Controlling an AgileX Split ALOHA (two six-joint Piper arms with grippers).
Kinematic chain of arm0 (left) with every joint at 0, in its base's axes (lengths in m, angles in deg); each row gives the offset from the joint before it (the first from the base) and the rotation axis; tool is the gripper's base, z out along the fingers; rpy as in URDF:
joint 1: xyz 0 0 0.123 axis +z
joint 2: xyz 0 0 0 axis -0.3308 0.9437 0
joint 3: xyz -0.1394 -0.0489 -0.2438 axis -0.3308 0.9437 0
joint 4: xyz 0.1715 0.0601 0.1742 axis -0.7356 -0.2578 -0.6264
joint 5: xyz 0 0 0 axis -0.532 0.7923 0.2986
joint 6: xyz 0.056 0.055 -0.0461 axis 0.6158 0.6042 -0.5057
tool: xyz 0 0 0 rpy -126.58 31.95 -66.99
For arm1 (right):
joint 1: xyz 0 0 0.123 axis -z
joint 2: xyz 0 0 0 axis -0.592 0.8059 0
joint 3: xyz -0.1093 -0.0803 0.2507 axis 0.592 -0.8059 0
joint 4: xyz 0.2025 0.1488 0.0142 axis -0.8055 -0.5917 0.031
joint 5: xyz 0 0 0 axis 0.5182 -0.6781 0.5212
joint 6: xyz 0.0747 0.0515 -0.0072 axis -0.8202 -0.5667 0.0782
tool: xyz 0 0 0 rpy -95.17 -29.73 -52.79
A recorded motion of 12 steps. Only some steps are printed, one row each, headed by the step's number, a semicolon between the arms.
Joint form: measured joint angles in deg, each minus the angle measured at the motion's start. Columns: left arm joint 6, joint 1, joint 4, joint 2, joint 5, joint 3; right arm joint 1, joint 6, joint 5, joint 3, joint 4, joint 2.
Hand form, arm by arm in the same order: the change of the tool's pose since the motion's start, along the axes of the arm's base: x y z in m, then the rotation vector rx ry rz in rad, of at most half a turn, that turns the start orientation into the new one. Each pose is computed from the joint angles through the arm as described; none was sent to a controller.
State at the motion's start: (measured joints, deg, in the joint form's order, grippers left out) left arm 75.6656 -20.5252 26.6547 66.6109 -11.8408 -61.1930; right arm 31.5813 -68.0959 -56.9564 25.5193 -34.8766 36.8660
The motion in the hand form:
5: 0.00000 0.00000 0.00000 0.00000 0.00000 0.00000; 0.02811 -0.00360 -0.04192 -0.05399 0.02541 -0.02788
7: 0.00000 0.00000 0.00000 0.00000 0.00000 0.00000; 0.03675 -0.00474 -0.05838 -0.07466 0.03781 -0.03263
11: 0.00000 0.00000 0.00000 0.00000 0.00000 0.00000; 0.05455 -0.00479 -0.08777 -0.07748 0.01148 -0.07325
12: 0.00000 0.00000 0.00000 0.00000 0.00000 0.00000; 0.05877 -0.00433 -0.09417 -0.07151 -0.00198 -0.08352
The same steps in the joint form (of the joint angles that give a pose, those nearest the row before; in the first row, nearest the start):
5: 0.00 0.00 0.00 0.00 0.00 0.00; 0.12 -2.52 6.03 -0.01 3.78 7.67
7: 0.00 0.00 0.00 0.00 0.00 0.00; 0.12 -3.41 8.04 -0.01 5.24 10.51
11: 0.00 0.00 0.00 0.00 0.00 0.00; 0.12 -6.71 14.59 -0.01 6.74 15.58
12: 0.00 0.00 0.00 0.00 0.00 0.00; 0.12 -7.40 16.50 -0.01 6.74 16.70

